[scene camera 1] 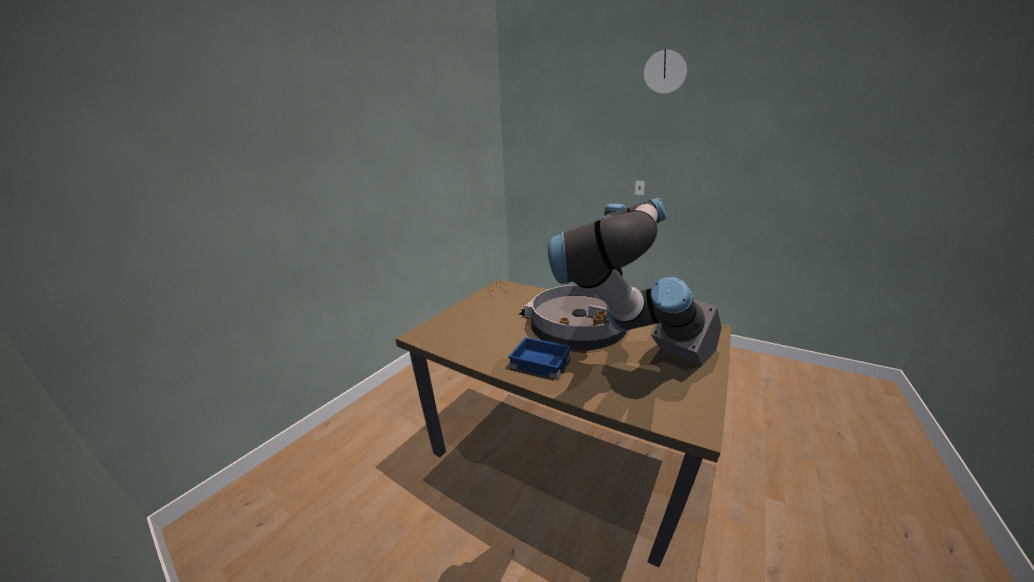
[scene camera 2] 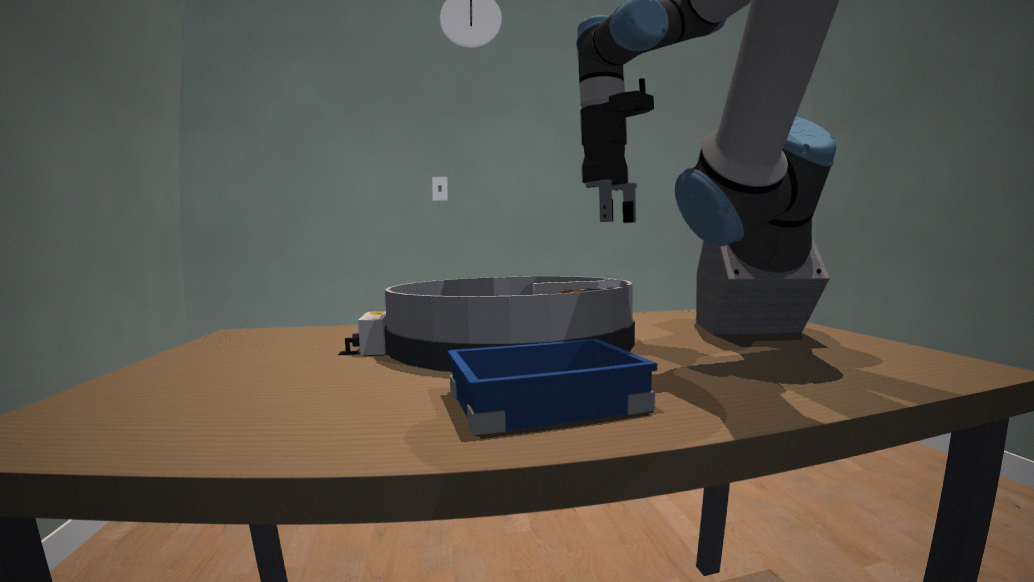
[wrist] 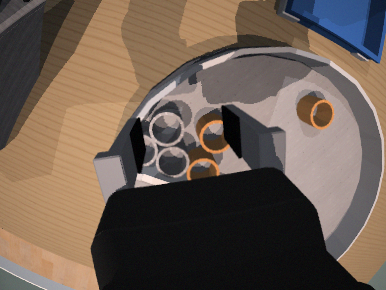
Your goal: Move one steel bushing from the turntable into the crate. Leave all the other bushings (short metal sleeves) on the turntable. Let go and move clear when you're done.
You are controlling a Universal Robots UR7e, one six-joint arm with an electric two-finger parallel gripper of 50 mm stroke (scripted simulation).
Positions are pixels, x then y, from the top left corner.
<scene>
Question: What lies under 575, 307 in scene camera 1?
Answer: A grey round turntable.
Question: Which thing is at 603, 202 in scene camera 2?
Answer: The gripper.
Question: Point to a grey round turntable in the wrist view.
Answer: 325, 165
</scene>
